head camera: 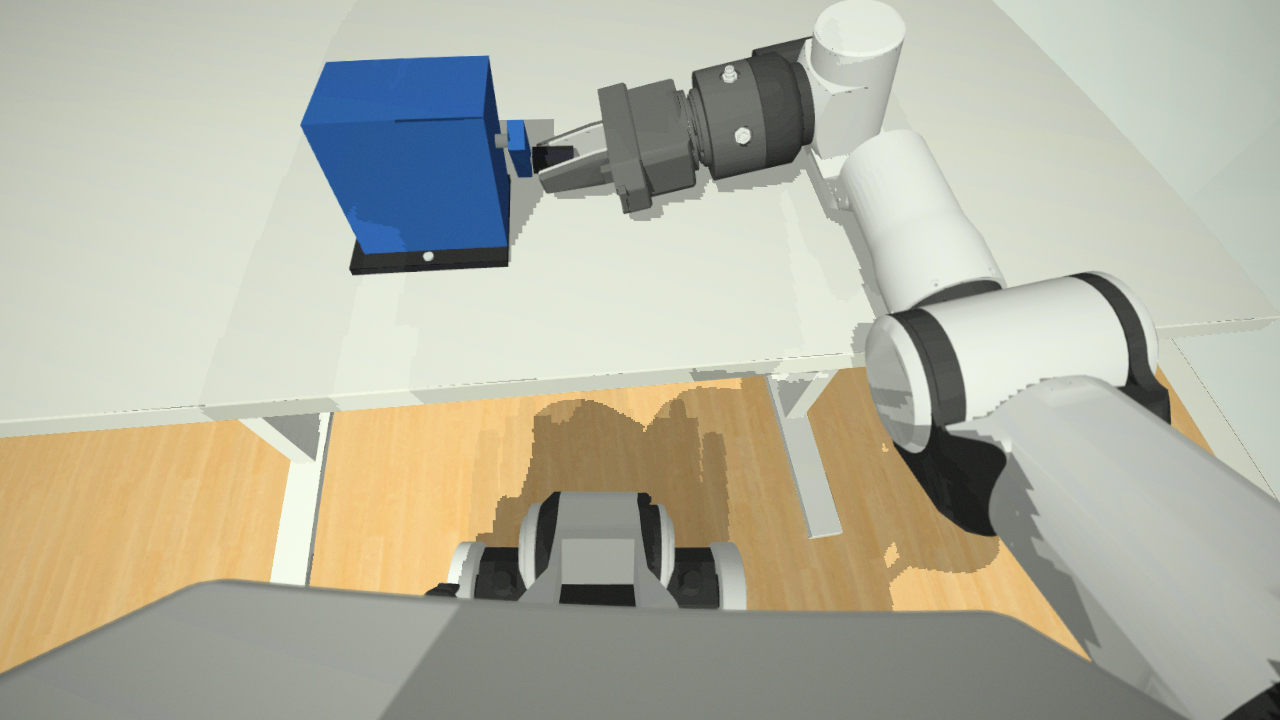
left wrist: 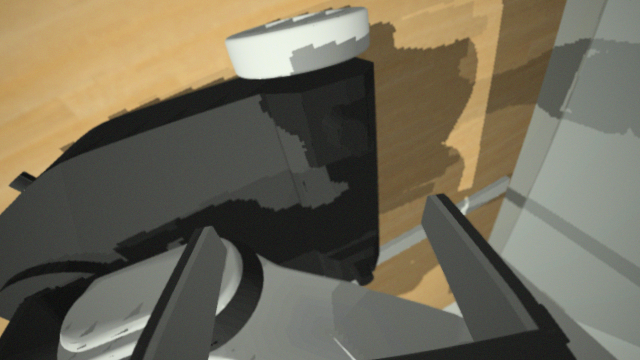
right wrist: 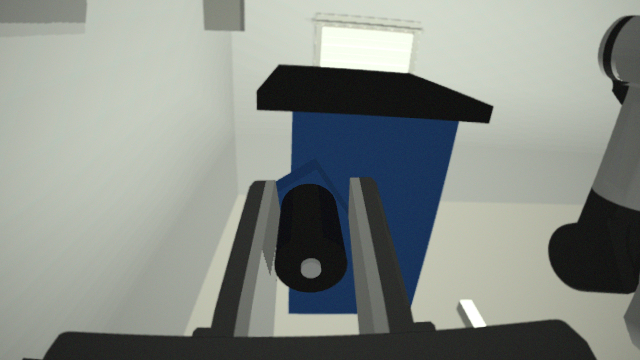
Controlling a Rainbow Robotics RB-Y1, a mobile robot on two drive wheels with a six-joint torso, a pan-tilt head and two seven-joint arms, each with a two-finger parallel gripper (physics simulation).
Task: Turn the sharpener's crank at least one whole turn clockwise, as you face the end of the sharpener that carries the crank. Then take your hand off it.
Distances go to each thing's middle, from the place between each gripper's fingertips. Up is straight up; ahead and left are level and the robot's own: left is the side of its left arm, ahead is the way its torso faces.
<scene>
I see the blue sharpener [head camera: 412, 149] 4 cm behind my right hand, 6 cm to the left of it and 3 cm above it. Round my right hand: black handle [head camera: 543, 157] 1 cm to the right, 1 cm above.
Now: the blue sharpener 270 mm ahead of my left hand, 100 mm to the right of it and 620 mm above it. The rest, counted from my left hand: black handle: 310 mm ahead, 170 mm to the right, 600 mm above.
</scene>
